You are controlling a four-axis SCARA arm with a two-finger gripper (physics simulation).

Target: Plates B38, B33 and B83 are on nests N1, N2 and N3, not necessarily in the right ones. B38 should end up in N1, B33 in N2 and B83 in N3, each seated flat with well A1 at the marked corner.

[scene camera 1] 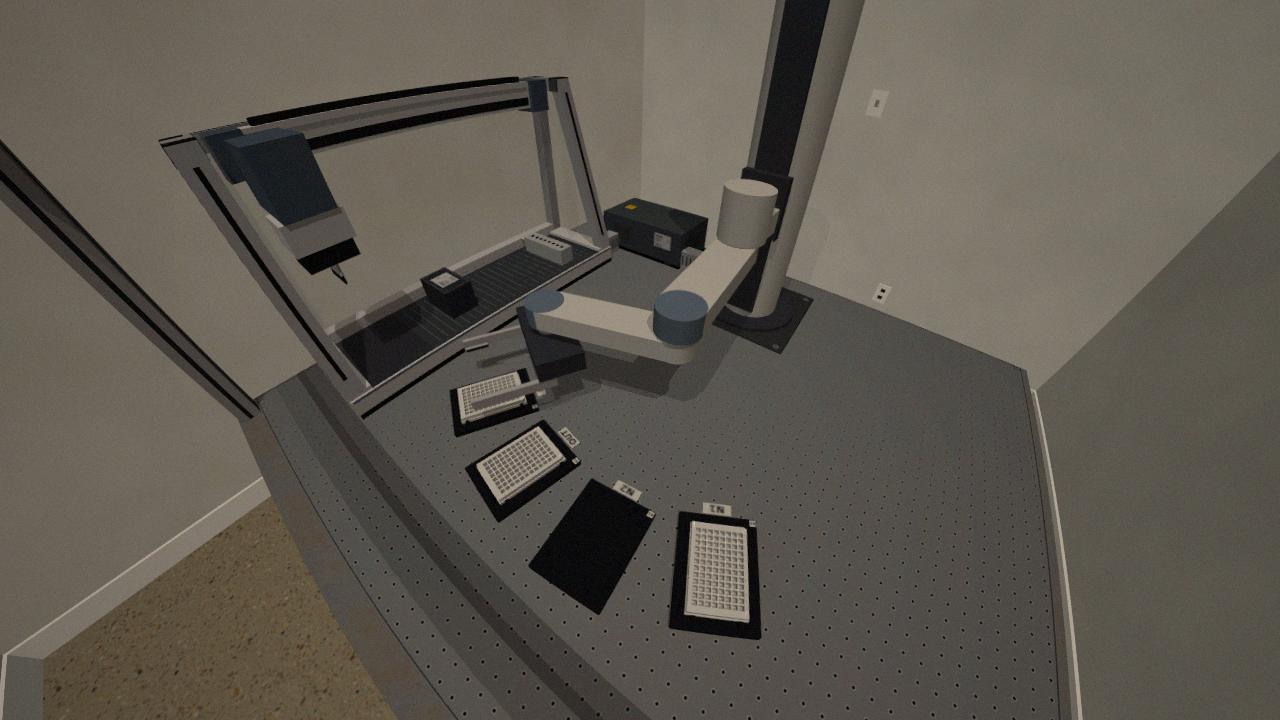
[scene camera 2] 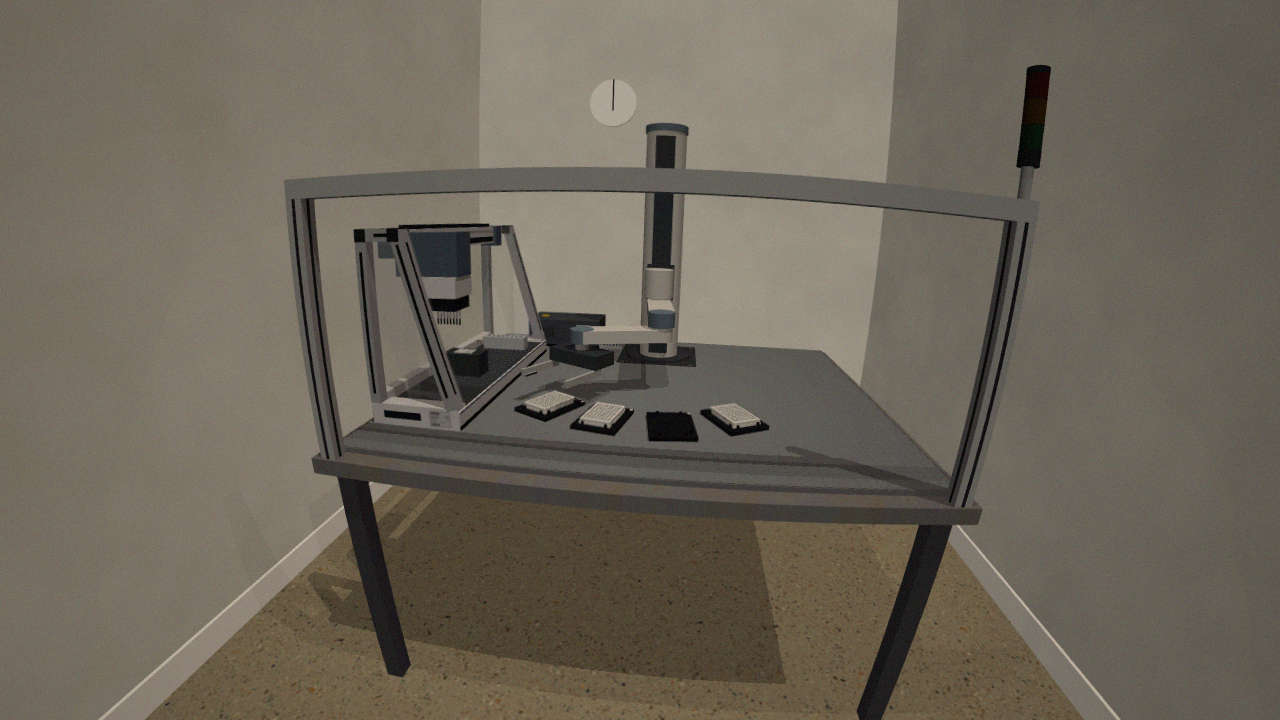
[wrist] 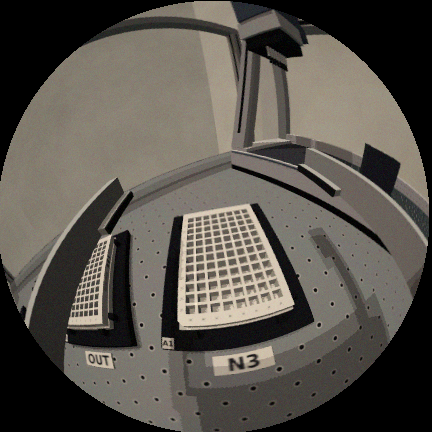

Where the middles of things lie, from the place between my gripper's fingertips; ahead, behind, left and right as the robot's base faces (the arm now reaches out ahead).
Now: the nest N3 (scene camera 1: pixel 460 429) 90 mm below my hand, 20 mm behind it and 10 mm to the left of it. Also, from my hand: plate B83 (scene camera 1: pixel 512 469) (180 mm to the left, 70 mm below, 40 mm ahead); nest N2 (scene camera 1: pixel 593 544) (360 mm to the left, 90 mm below, 60 mm ahead); black out nest (scene camera 1: pixel 500 512) (180 mm to the left, 90 mm below, 40 mm ahead).
